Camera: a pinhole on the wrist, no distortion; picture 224 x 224 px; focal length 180.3 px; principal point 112.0 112.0 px. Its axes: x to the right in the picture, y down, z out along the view. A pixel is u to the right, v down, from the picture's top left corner.
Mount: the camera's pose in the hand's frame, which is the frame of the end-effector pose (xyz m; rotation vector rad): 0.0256 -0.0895 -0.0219 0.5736 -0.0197 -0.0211
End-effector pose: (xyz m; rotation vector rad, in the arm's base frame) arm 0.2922 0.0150 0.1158 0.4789 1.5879 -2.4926
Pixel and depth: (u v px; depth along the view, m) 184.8 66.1 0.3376
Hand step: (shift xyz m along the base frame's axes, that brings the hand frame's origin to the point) -0.2848 -0.0388 0.3299
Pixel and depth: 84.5 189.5 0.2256
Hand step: -0.0667 -0.1431 0.2008
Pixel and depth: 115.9 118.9 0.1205
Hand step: -0.0830 -0.0077 0.1523
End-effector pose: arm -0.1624 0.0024 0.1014 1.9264 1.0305 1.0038
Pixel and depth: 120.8 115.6 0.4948
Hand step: 0.2507 0.0897 -0.4611
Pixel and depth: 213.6 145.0 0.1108
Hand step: 0.0619 0.1127 -0.1251
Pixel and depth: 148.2 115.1 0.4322
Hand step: 0.2383 0.1453 -0.3932
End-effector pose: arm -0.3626 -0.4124 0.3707 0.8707 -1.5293 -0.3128
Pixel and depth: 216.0 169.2 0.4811
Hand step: -0.3415 -0.4911 -0.0193
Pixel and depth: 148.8 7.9 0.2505
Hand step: 0.0179 -0.3137 -0.1985
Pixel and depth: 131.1 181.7 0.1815
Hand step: -0.1121 -0.1650 -0.0849
